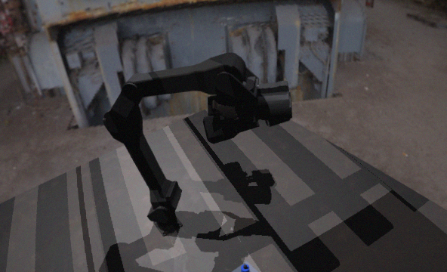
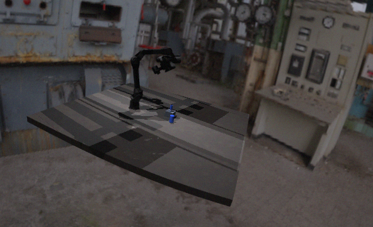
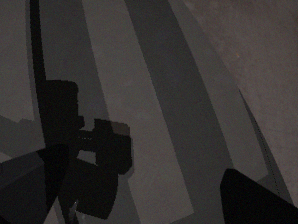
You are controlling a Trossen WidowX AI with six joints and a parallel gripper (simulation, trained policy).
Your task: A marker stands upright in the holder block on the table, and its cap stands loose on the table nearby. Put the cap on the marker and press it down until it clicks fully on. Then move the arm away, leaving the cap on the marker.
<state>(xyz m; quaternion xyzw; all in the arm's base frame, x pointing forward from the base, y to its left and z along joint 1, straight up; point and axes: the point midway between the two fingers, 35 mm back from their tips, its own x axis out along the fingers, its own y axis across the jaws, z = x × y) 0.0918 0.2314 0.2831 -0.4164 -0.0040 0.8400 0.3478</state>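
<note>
My gripper tip is 25 cm short of the blue cap, 30 cm to the left of it and 23 cm above it. From my gripper tip the other things lie so: grey holder block (20 cm ahead, 20 cm to the right, 24 cm below).
</note>
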